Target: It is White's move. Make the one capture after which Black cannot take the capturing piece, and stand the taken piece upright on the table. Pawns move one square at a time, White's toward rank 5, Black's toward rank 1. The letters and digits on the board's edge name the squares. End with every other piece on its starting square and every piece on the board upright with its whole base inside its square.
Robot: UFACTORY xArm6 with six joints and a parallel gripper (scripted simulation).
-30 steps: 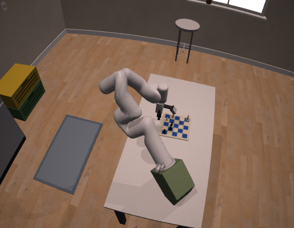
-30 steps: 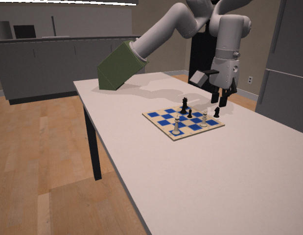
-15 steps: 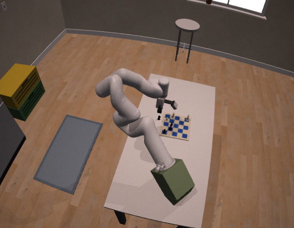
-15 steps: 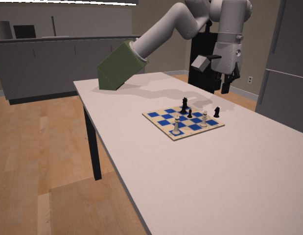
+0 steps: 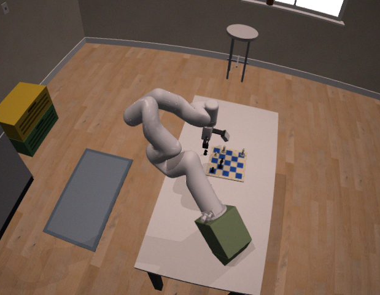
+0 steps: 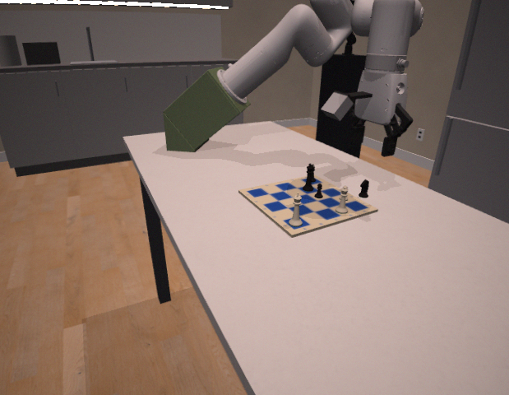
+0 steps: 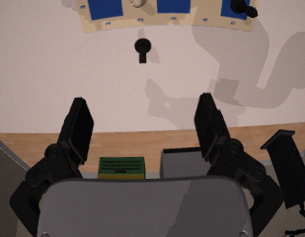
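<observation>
The white piece lies 200 mm to the right of my hand, 90 mm ahead of it and 80 mm below it. Round my hand: black pawn (110 mm to the right, 100 mm below, 10 mm behind); then tall black piece (120 mm to the right, 80 mm below, 50 mm behind); then black knight (110 mm below).
</observation>
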